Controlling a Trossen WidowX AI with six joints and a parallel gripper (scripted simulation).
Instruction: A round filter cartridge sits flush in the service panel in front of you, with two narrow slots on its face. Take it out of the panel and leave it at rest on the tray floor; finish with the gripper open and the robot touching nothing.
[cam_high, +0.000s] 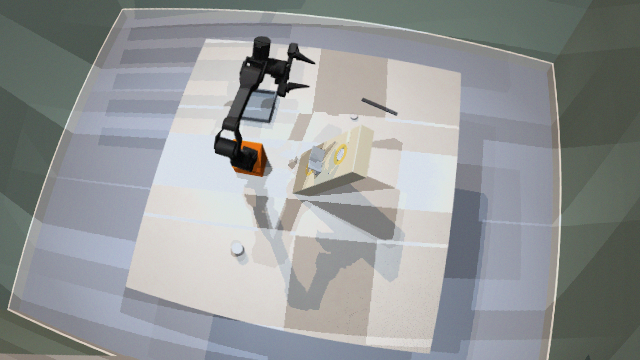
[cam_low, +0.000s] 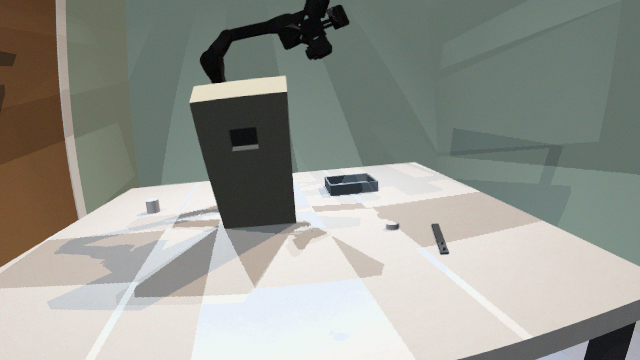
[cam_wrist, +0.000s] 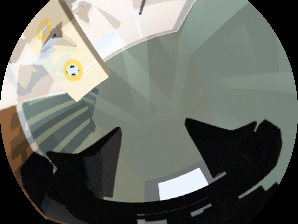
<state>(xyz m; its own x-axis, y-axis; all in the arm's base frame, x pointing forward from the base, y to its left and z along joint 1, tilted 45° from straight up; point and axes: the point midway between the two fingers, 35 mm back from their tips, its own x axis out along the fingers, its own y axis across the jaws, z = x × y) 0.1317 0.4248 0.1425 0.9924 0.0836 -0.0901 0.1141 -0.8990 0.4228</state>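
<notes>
Right now the round pale filter cartridge is 16 cm ahead of my gripper tip, 15 cm to the right of it and 23 cm below it. Also, from my gripper tip: small grey cylinder: 14 cm behind, 57 cm to the right, 46 cm below; beige service panel: 11 cm ahead, 16 cm to the right, 31 cm below; dark-rimmed tray: 32 cm behind, 6 cm to the left, 47 cm below.
</notes>
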